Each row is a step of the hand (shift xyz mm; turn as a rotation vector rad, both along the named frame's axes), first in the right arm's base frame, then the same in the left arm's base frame.
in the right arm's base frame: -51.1 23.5 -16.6 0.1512 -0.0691 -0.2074
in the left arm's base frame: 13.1 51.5 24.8 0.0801 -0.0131 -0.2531
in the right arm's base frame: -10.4 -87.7 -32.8 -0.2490 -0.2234 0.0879
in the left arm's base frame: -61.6 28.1 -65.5 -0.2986 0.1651 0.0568
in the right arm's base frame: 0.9 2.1 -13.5 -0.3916 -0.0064 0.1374
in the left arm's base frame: 8.2 6.5 -8.8 -0.1789 0.2542 0.2750
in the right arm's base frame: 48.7 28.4 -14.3 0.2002 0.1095 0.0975
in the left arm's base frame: 44.2 -33.6 -17.3 0.1034 -0.2229 0.0345
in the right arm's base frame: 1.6 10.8 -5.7 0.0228 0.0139 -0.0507
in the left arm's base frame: 12.2 1.6 1.1 0.0415 0.0082 -0.0387
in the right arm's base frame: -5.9 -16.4 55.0 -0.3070 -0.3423 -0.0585
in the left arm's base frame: -40.8 -24.6 32.5 -0.3474 0.2954 -0.0832
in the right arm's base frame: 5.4 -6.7 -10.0 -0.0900 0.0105 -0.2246
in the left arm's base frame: 0.5 1.0 -13.1 0.0872 0.1974 -0.1100
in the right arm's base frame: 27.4 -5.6 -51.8 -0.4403 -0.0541 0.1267
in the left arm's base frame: 26.9 5.2 -52.1 -0.2278 0.3018 0.2644
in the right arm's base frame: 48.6 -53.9 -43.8 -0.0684 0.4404 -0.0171
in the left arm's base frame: -11.5 -16.1 -82.4 0.3592 0.0591 0.2577
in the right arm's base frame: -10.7 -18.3 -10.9 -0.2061 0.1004 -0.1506
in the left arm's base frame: -13.4 15.2 -12.6 0.0960 0.2531 0.0444
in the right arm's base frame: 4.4 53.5 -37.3 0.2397 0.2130 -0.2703
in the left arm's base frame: 63.5 15.6 0.7 0.3714 -0.0581 -0.1860
